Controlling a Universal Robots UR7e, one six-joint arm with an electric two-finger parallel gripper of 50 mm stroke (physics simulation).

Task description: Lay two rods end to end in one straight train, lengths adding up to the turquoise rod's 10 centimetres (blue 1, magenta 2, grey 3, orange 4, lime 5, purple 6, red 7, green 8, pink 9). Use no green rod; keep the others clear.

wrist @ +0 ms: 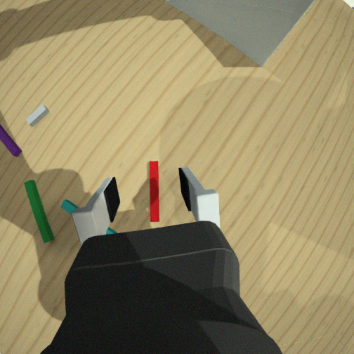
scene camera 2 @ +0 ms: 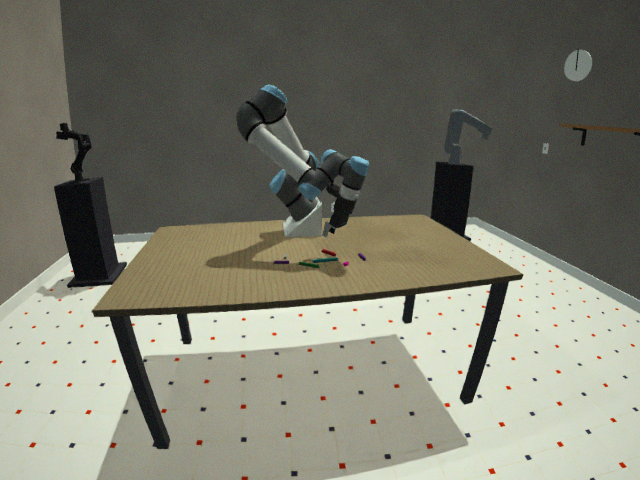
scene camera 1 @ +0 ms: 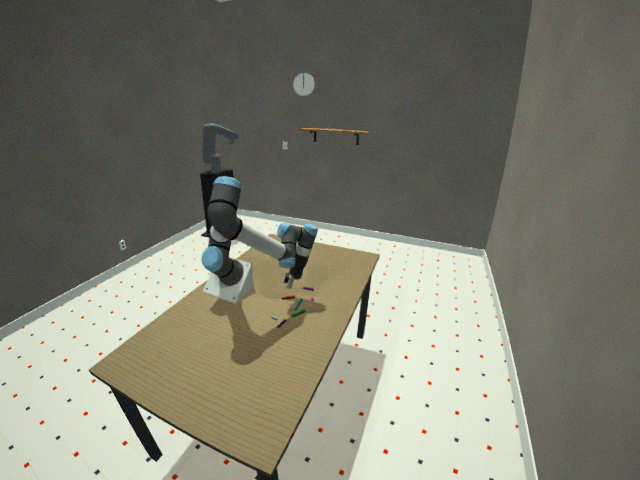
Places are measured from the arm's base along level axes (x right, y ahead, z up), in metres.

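Pixels of known places: gripper, fingertip midpoint: (scene camera 2: 328, 234) (scene camera 1: 287, 285); arm's base, origin of the base link: (scene camera 2: 306, 210) (scene camera 1: 231, 272).
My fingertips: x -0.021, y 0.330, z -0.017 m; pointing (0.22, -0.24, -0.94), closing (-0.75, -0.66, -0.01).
For each thing: its middle in the pictures, then the offset to it from my fingertips.
- red rod, body centre: (scene camera 2: 328, 252) (scene camera 1: 288, 297) dx -0.003, dy +0.004, dz -0.081 m
- turquoise rod, body centre: (scene camera 2: 325, 260) (scene camera 1: 298, 304) dx +0.031, dy +0.076, dz -0.081 m
- small grey rod, body centre: (scene camera 2: 285, 256) (scene camera 1: 274, 317) dx +0.181, dy +0.007, dz -0.081 m
- magenta rod, body centre: (scene camera 2: 346, 263) (scene camera 1: 312, 298) dx -0.038, dy +0.130, dz -0.081 m
- green rod, body centre: (scene camera 2: 308, 264) (scene camera 1: 298, 313) dx +0.106, dy +0.106, dz -0.081 m
My gripper (scene camera 1: 288, 282) (scene camera 2: 328, 231) (wrist: 148, 185) is open and empty, above the table. In the wrist view its fingers stand either side of the red rod (scene camera 1: 288, 297) (scene camera 2: 328, 252) (wrist: 154, 192), which lies flat below. The turquoise rod (scene camera 1: 298, 304) (scene camera 2: 325, 260) (wrist: 68, 205) lies near it, partly hidden by a finger in the wrist view. The small grey rod (scene camera 1: 274, 317) (scene camera 2: 284, 257) (wrist: 37, 115) lies apart, at the wrist view's upper left. A magenta rod (scene camera 1: 312, 299) (scene camera 2: 346, 263) lies beyond the turquoise one.
A green rod (scene camera 1: 298, 313) (scene camera 2: 309, 265) (wrist: 39, 211) lies beside the turquoise rod. One purple rod (scene camera 1: 282, 323) (scene camera 2: 281, 262) (wrist: 10, 141) lies near the grey rod; another purple rod (scene camera 1: 308, 288) (scene camera 2: 361, 256) lies near the magenta one. The arm's pale base (scene camera 1: 230, 283) (scene camera 2: 305, 223) (wrist: 245, 30) stands on the table.
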